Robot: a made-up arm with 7 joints.
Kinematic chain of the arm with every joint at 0, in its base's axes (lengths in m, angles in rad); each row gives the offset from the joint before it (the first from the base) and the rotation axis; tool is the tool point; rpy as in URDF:
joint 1: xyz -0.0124 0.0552 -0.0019 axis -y
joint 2: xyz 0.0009 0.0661 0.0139 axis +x
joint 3: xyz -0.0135 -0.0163 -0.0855 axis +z
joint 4: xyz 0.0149 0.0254 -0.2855 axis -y
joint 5: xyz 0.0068 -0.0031 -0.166 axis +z
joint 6: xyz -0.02 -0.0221 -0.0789 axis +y
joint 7: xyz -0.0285 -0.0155 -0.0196 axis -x
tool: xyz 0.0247 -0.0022 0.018 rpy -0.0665 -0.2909 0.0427
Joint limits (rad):
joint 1: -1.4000..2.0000
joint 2: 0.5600..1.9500
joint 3: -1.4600..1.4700
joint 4: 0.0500..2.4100
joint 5: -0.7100..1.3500
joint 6: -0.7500..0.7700
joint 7: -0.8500..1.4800
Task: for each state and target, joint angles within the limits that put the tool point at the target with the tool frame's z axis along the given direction. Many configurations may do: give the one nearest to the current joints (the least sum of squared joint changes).
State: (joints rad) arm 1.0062 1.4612 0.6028 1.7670 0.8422 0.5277 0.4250
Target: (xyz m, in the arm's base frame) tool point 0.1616 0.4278 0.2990 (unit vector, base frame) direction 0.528 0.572 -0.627
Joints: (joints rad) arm 1.8203 0.8022 0.2155 1.4042 1.0128 0.2457 0.9432
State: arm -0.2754 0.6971 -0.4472 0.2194 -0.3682 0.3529 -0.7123
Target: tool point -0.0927 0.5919 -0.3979 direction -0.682 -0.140 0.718
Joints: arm -0.2600 0.9293 -0.7387 0.3197 -0.7100 -0.0148 -0.8500
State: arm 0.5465 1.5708 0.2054 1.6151 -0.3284 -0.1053 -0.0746
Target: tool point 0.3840 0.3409 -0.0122 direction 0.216 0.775 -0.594
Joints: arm 0.8864 0.8459 -0.2770 1.6638 -0.5203 -0.7500 -0.5302
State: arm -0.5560 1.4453 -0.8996 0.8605 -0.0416 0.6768 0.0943
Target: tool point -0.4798 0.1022 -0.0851 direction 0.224 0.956 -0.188
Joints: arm -1.4000 0.5619 -1.4569 1.4824 0.1784 -0.0846 0.3695
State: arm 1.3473 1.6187 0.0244 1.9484 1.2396 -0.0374 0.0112
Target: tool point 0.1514 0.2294 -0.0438 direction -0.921 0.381 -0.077
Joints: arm 0.6152 1.1896 -0.4484 2.4100 1.3500 0.7214 -0.6658
